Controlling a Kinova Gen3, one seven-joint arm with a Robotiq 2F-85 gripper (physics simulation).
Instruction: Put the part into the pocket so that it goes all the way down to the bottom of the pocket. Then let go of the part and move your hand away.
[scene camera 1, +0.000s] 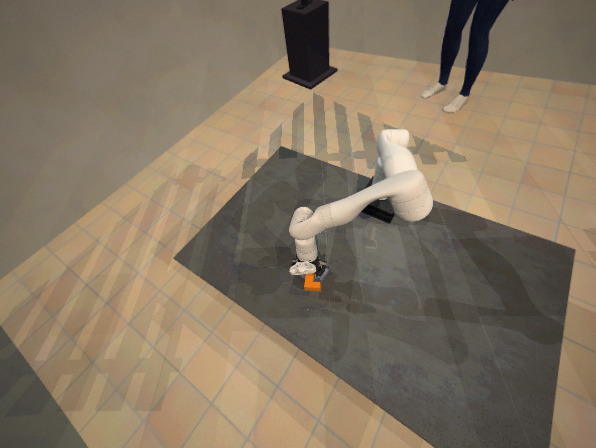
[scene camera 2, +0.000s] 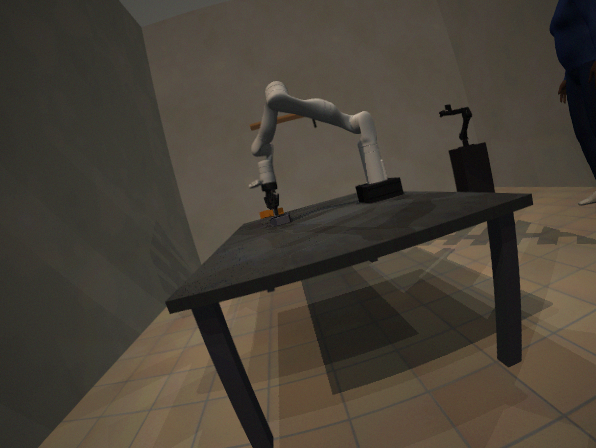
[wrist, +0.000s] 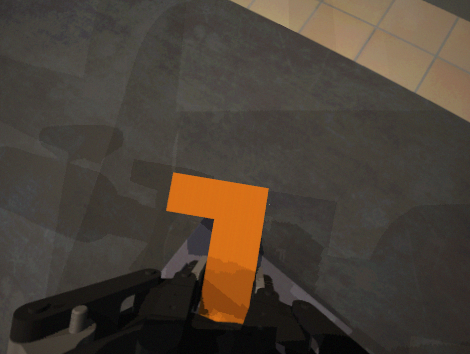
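Seen in the pictures: gripper, between the fingertips: (scene camera 1: 311, 275) (scene camera 2: 274, 216) (wrist: 230, 273); arm's base, origin of its link: (scene camera 2: 376, 181).
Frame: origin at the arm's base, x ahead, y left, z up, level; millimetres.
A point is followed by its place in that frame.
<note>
The orange L-shaped part (scene camera 1: 312, 286) @[x 547, y 74, z 3 mm] (scene camera 2: 265, 214) @[x 531, y 98, z -12 mm] (wrist: 235, 220) @[x 541, y 51, z 0 mm] is held level in my gripper (scene camera 1: 310, 270) @[x 507, y 27, z -37 mm] (scene camera 2: 274, 212) @[x 507, y 27, z -37 mm] (wrist: 230, 273) @[x 507, y 27, z -37 mm], which is shut on its long arm. The grey pocket block (scene camera 1: 324, 273) @[x 463, y 59, z -43 mm] (scene camera 2: 283, 219) @[x 464, y 66, z -58 mm] (wrist: 176, 263) @[x 479, y 62, z -43 mm] lies on the table under the part and the fingers. In the wrist view the block's sides run slanted to the part, and the part's short arm sticks out past the block's corner. The part is low over the block; whether they touch, I cannot tell. The pocket opening is hidden.
The dark table (scene camera 1: 400, 300) @[x 342, y 337, z -79 mm] (scene camera 2: 350, 235) @[x 196, y 642, z -79 mm] (wrist: 300, 100) @[x 672, y 96, z -79 mm] has its edge beyond the part, with tiled floor past it. The arm's black base (scene camera 1: 378, 212) @[x 81, y 49, z -31 mm] (scene camera 2: 379, 190) @[x 14, y 98, z -34 mm] is at the table's rear. A black pedestal (scene camera 1: 306, 45) (scene camera 2: 471, 167) and a person (scene camera 1: 467, 45) (scene camera 2: 577, 65) stand off the table.
</note>
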